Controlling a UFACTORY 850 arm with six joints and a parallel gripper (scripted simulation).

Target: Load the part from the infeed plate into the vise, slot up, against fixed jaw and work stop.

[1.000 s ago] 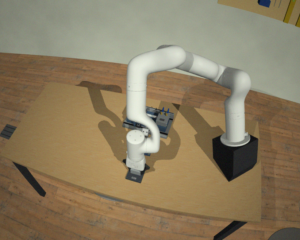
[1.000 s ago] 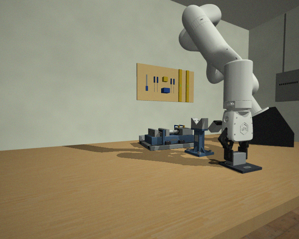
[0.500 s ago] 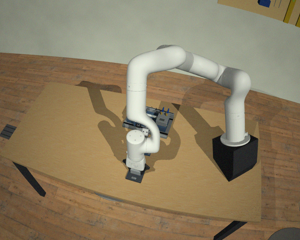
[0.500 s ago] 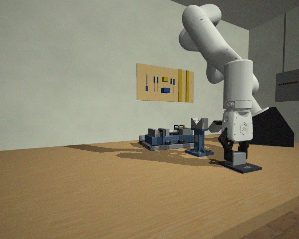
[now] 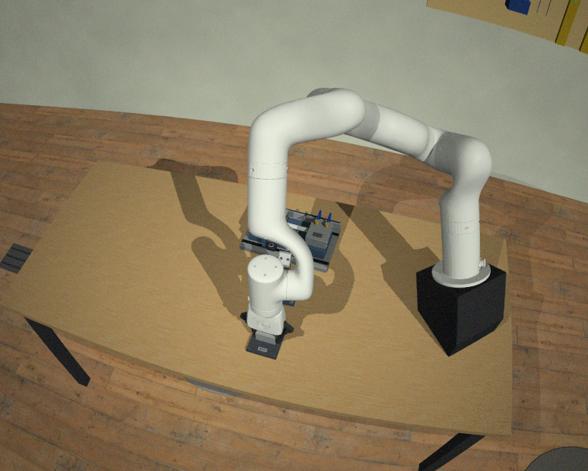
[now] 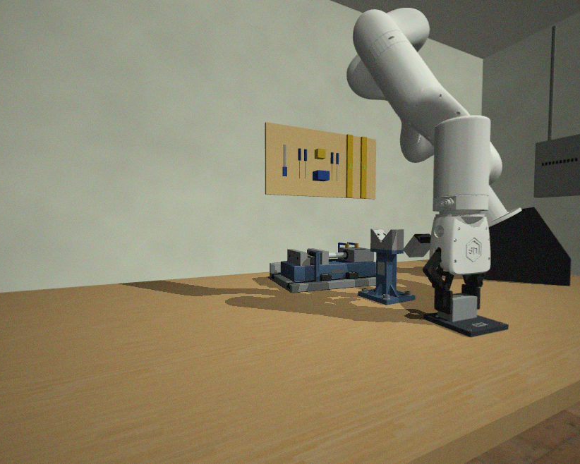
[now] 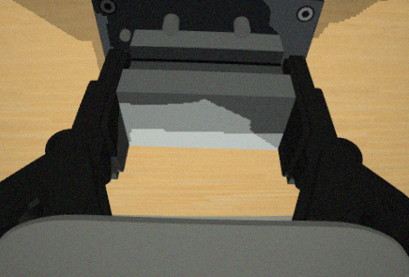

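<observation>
The grey block lies 10 mm to the right of my hand and 10 mm below it. Round my hand: blue vise: 380 mm to the right, 50 mm ahead; white cylinder rod: 380 mm to the right, 40 mm ahead, 40 mm above; black work stop rod: 340 mm to the right, 120 mm ahead, 50 mm above.
</observation>
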